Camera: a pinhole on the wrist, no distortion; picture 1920 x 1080 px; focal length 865.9 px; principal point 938.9 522.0 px. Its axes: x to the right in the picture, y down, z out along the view. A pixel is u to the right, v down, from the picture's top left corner.
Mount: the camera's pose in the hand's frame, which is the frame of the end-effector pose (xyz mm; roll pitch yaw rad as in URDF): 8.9 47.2 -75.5 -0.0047 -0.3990 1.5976
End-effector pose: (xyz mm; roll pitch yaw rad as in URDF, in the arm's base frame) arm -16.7 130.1 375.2 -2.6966 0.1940 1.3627
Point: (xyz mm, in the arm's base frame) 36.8 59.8 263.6
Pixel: 1832 829
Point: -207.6 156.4 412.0
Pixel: 251 666
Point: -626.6 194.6 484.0
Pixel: 60 714
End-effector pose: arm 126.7 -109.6 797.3 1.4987 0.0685 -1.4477
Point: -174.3 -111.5 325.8
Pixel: 334 561
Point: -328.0 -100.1 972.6
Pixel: 1493 676
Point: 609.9 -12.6 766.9
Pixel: behind the camera
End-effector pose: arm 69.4 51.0 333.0 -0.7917 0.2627 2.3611
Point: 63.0 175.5 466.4
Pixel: 275 344
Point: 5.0 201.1 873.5
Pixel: 515 542
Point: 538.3 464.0 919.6
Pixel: outside the picture
